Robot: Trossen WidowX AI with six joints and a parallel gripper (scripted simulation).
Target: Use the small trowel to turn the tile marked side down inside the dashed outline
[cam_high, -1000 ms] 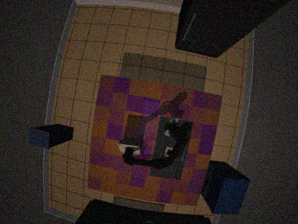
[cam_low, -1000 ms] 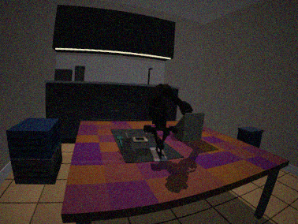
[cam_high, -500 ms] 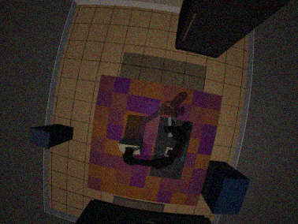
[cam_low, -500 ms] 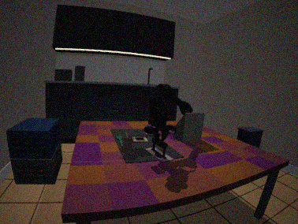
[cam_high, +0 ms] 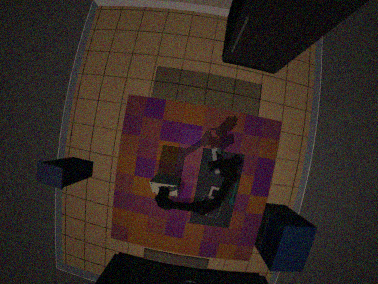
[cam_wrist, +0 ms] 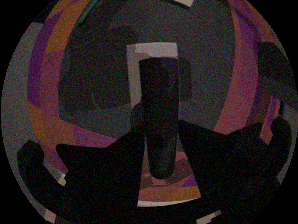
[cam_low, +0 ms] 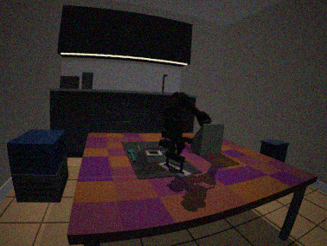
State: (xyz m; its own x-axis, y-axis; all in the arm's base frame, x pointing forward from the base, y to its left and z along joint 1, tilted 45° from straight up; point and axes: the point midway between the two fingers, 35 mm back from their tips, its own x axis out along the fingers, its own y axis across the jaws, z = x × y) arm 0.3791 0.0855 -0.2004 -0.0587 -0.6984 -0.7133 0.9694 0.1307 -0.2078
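The dark grey mat lies 10 mm ahead of my gripper tip, 240 mm to the right of it and 90 mm below it. Also, from my gripper tip: tile: 10 mm ahead, 270 mm to the right, 60 mm below; teal object: 150 mm ahead, 280 mm to the right, 60 mm below.
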